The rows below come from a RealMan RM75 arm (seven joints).
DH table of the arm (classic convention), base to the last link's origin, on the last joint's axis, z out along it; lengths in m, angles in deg. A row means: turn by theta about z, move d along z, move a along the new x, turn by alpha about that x. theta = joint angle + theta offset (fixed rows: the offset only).
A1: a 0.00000  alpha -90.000  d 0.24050  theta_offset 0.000
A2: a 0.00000  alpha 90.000  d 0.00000  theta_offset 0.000
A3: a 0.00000  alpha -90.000  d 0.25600  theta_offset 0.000
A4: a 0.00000  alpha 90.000  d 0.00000  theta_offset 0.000
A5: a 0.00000  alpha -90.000  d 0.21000  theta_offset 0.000
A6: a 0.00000  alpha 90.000  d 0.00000  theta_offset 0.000
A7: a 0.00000  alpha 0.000  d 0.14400  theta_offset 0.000
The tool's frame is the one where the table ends.
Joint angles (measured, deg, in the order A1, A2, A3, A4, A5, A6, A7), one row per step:
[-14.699 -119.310 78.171 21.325 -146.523 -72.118 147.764]
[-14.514 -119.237 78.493 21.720 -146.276 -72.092 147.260]
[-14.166 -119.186 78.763 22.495 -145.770 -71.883 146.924]
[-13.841 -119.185 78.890 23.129 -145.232 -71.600 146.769]
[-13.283 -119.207 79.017 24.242 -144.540 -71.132 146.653]
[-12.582 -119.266 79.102 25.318 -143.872 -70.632 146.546]
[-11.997 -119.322 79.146 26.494 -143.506 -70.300 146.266]
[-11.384 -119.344 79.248 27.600 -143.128 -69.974 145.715]
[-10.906 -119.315 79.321 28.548 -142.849 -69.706 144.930]
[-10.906 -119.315 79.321 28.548 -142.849 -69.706 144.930]
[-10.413 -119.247 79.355 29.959 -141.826 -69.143 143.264]
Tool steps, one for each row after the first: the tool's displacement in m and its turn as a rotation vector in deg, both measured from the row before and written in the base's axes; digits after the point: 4 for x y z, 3 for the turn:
[0.0007 -0.0005 -0.0002 -0.439 -0.116 -0.233]
[0.0008 -0.0005 0.0000 -0.359 0.245 -0.352]
[0.0003 -0.0006 -0.0003 -0.282 0.363 -0.183]
[0.0005 -0.0007 0.0002 -0.161 0.579 -0.261]
[-0.0004 -0.0015 0.0000 -0.129 0.548 -0.026]
[0.0008 -0.0004 0.0012 0.132 0.164 -0.187]
[0.0004 -0.0008 0.0011 -0.062 -0.018 -0.045]
[0.0004 -0.0004 0.0014 -0.125 -0.264 0.031]
[0.0000 0.0000 0.0000 0.000 0.000 0.000]
[0.0012 0.0003 0.0011 -0.763 -0.348 -0.025]

